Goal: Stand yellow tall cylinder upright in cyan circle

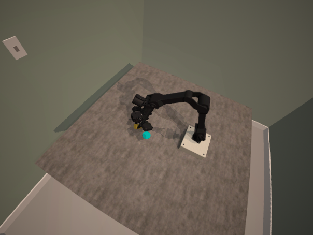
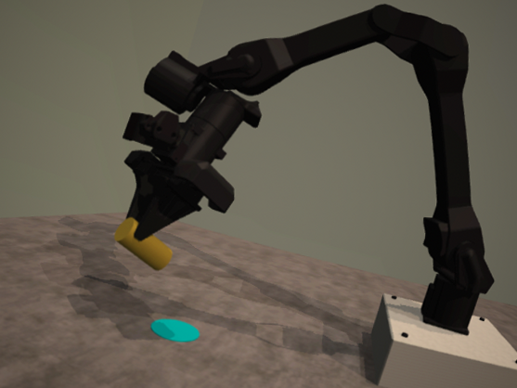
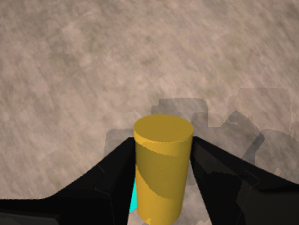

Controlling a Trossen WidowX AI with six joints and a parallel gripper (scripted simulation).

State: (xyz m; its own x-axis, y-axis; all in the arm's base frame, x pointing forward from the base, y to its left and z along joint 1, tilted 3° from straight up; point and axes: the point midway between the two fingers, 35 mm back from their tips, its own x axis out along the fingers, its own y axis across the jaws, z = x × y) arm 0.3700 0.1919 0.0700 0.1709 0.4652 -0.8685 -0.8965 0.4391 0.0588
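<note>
Now: gripper tip 6 cm past the cyan circle, 4 cm to the left of it and 10 cm above it. Round my gripper tip: yellow cylinder: 1 cm behind, 2 cm to the right, 1 cm below.
</note>
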